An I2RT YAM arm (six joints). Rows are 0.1 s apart.
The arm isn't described. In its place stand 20 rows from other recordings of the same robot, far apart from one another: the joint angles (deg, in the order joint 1, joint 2, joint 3, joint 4, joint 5, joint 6), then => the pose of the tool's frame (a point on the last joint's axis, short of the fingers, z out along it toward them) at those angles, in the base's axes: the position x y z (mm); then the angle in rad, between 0 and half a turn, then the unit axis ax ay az.
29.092 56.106 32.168 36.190 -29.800 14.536 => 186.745 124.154 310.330 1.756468 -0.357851 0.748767 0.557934
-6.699 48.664 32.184 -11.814 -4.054 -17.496 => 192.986 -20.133 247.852 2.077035 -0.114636 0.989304 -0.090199
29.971 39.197 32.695 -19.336 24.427 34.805 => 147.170 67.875 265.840 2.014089 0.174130 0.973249 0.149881
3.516 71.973 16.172 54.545 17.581 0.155 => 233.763 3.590 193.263 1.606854 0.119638 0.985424 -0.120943
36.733 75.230 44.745 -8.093 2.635 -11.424 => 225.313 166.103 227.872 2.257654 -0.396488 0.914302 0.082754
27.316 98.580 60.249 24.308 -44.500 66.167 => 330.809 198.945 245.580 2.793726 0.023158 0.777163 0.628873
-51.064 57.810 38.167 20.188 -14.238 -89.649 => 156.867 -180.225 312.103 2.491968 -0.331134 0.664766 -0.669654
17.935 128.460 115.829 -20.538 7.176 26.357 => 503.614 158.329 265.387 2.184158 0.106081 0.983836 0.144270
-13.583 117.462 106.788 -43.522 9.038 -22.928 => 443.370 -112.876 272.806 2.599946 -0.055147 0.983285 -0.173518
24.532 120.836 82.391 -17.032 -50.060 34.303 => 388.405 207.273 155.044 3.070080 -0.051431 0.873383 0.484310
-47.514 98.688 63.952 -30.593 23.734 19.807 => 219.002 -260.330 187.320 2.830568 0.573388 0.780815 -0.248103
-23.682 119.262 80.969 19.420 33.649 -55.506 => 428.520 -209.486 205.559 2.576242 -0.053717 0.827823 -0.558412
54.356 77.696 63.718 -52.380 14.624 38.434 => 158.509 205.621 271.137 2.676737 -0.111640 0.991756 0.062907
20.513 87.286 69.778 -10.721 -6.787 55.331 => 331.525 128.530 308.998 2.377103 0.245002 0.890830 0.382616
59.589 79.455 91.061 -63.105 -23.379 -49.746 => 122.473 236.567 397.620 2.521169 -0.832593 0.504232 0.229213
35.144 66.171 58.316 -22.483 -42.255 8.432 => 191.342 163.973 330.264 2.501104 -0.380730 0.785833 0.487352
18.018 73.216 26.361 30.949 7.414 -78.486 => 248.863 76.117 198.573 2.109497 -0.653381 0.643150 -0.399313
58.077 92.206 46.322 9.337 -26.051 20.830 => 160.660 287.449 180.069 2.717621 -0.382509 0.810388 0.443800
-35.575 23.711 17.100 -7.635 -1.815 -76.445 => 110.275 -77.490 224.090 2.418843 -0.304324 0.787000 -0.536673
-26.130 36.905 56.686 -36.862 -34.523 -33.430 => 114.741 -33.813 381.054 1.826745 -0.284085 0.954142 -0.094391
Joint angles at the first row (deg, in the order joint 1, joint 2, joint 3, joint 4, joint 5, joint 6):
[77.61 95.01 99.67 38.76 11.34 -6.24]
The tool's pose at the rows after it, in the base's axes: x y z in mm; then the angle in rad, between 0 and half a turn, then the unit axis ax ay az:
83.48 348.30 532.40 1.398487 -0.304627 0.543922 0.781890
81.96 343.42 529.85 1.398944 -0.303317 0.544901 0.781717
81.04 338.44 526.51 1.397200 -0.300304 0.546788 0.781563
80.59 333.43 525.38 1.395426 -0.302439 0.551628 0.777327
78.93 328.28 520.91 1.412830 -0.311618 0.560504 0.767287
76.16 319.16 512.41 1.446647 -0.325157 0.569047 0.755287
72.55 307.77 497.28 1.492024 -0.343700 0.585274 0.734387
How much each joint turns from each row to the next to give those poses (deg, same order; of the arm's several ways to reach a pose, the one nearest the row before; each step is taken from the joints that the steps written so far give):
[0.00 -0.61 -0.44 0.09 -0.35 0.00]
[0.09 -1.32 -2.02 0.70 0.17 0.00]
[0.00 -1.32 -2.20 0.97 0.27 0.00]
[-0.09 -1.23 -1.40 -0.18 0.17 -0.18]
[0.09 -1.75 -2.28 -1.05 0.00 0.35]
[0.08 -2.99 -4.04 -1.32 -0.44 0.97]
[0.18 -3.95 -5.78 -1.76 -0.26 1.05]

